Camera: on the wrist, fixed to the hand. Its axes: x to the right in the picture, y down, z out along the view.
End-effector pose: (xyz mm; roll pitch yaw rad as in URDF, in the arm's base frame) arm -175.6 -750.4 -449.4 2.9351 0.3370 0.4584
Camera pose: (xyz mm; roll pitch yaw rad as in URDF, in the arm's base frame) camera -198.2 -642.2 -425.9 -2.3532 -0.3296 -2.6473
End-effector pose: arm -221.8 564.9 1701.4 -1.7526 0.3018 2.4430
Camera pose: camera -237.5 622.4 1797.4 2.3486 -0.2680 -0.7069
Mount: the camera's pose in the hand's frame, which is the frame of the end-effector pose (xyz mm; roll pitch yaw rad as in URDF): 18.3 -98.3 -52.6 0.5939 -0.0140 3.1098
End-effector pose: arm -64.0 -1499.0 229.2 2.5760 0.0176 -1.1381
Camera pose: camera 44.5 -1468.9 220.6 -1.9830 -0.0228 2.0378
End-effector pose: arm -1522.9 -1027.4 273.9 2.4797 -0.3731 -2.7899
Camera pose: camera -1507.5 -1138.8 262.9 -1.8730 0.3644 0.3877
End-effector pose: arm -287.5 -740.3 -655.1 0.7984 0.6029 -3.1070
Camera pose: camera -242.9 -707.8 -753.7 -0.1960 -0.6354 0.0195
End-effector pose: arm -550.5 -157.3 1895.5 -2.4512 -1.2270 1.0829
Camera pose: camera -630.5 -217.8 1947.5 3.0928 1.2577 -2.0081
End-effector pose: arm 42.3 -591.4 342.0 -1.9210 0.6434 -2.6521
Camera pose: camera -36.4 -615.6 419.3 2.5163 -0.6087 0.4868
